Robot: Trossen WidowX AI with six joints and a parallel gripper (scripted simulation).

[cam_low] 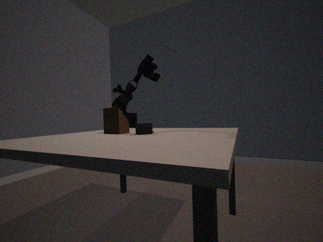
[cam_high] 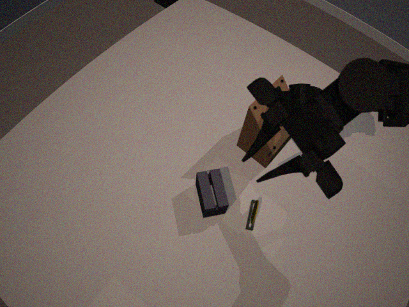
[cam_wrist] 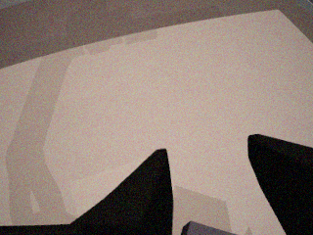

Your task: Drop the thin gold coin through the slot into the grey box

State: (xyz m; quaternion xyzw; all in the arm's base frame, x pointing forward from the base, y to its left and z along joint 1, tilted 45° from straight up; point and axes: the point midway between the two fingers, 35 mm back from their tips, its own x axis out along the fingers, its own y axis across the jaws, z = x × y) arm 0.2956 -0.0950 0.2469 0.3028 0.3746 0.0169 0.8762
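Right now the gold coin is 35 cm below my gripper tip, 9 cm behind it and 4 cm to the left of it.
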